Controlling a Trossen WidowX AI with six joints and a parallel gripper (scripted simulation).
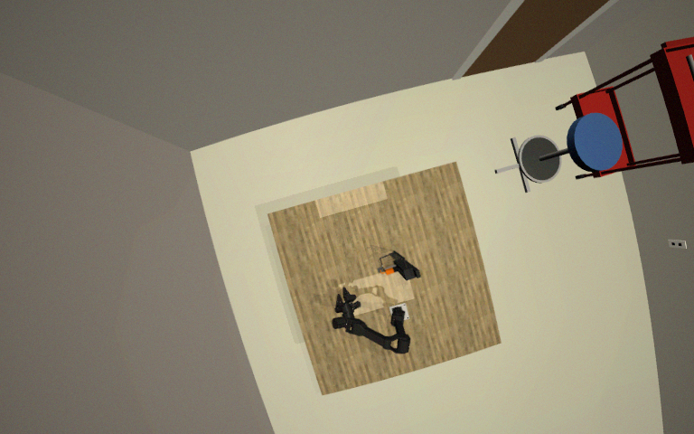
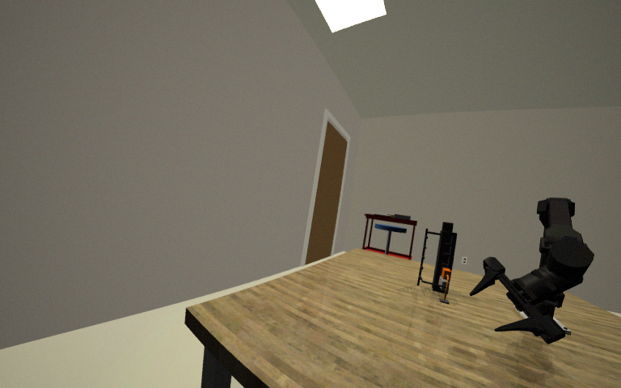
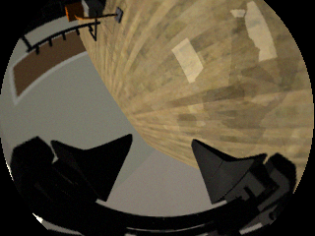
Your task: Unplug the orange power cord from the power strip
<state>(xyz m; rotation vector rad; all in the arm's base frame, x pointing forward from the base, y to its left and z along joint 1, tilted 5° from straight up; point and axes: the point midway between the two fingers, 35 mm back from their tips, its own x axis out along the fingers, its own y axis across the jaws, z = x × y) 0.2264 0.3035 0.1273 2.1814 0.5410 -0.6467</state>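
Now: gripper tip 330 mm to the left of the orange plug, 50 mm short of it and 10 mm below it.
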